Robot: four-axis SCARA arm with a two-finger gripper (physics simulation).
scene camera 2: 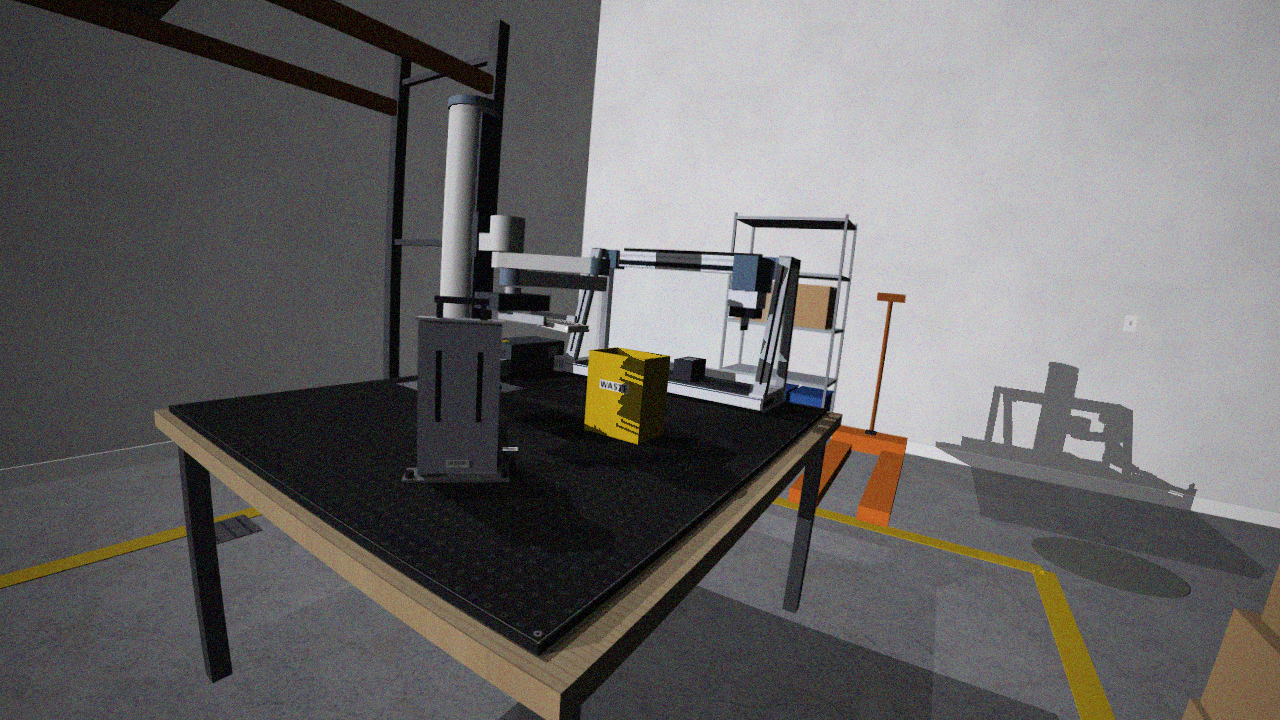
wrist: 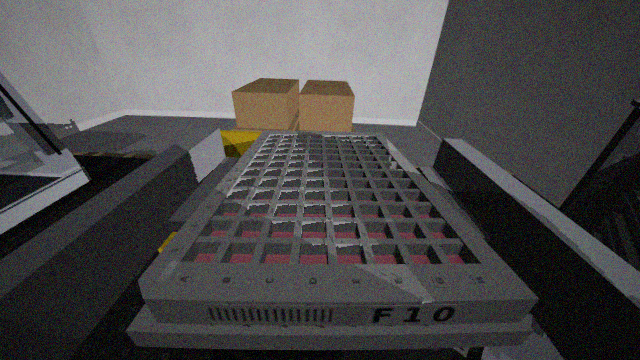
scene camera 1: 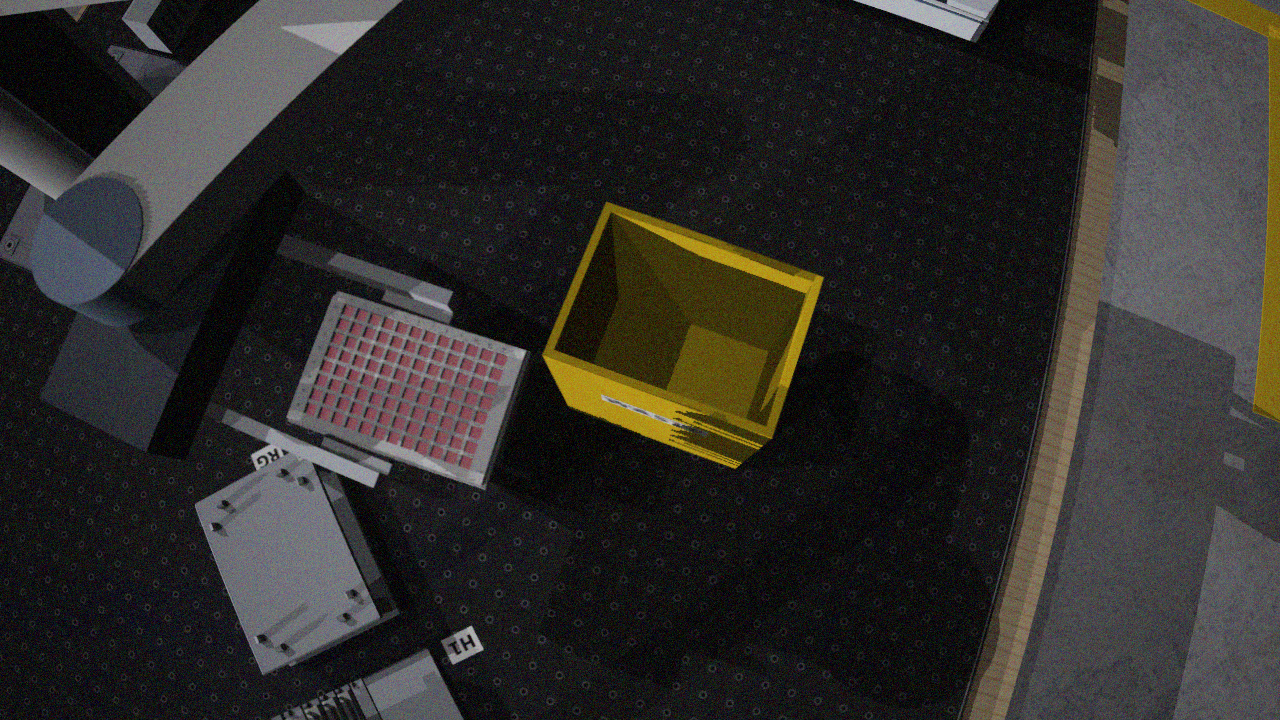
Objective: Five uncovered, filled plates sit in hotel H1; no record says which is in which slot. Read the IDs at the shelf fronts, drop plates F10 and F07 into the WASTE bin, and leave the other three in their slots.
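Frame: origin at the arm's base, x right, y back, z down, level; millimetres.
Seen in the pictures: gripper, between the fingertips: (scene camera 2: 560, 320) (wrist: 329, 152) (scene camera 1: 417, 391).
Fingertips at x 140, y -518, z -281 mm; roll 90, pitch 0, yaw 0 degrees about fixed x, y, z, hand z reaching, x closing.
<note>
Offsets run from my fingertips to a thing's top centre. "*": to the spot under its first point. Level surfaces: height alone.
My gripper (scene camera 1: 413, 391) (scene camera 2: 568, 325) (wrist: 329, 152) is shut on a grey-white plate @[dz -3, dx -1, dy +11 mm] (scene camera 1: 402, 386) (wrist: 280, 282) with red-filled wells. Its front edge reads F10 in the wrist view. The plate is level and held above the table, left of the yellow WASTE bin @[dz +68, dx -114, dy -128 mm] (scene camera 1: 586, 385) (scene camera 2: 613, 416) (wrist: 241, 142) in scene camera 1. The bin is upright with an open top, and its visible floor shows no plate. Hotel H1 (scene camera 1: 407, 691) (scene camera 2: 459, 376) shows partly at the bottom of scene camera 1 and from its slotted grey side in scene camera 2. Its plates, their IDs and F07 cannot be made out.
A grey stand (scene camera 1: 281, 564) with small pegs is beside the held plate, near the H1 label @[* dz +267, dx +176, dy -29 mm] (scene camera 1: 462, 643). A white gantry frame (scene camera 2: 707, 386) (wrist: 45, 192) stands farther back on the black table @[dz +268 mm] (scene camera 2: 572, 555). Cardboard boxes (wrist: 267, 106) are beyond the table.
</note>
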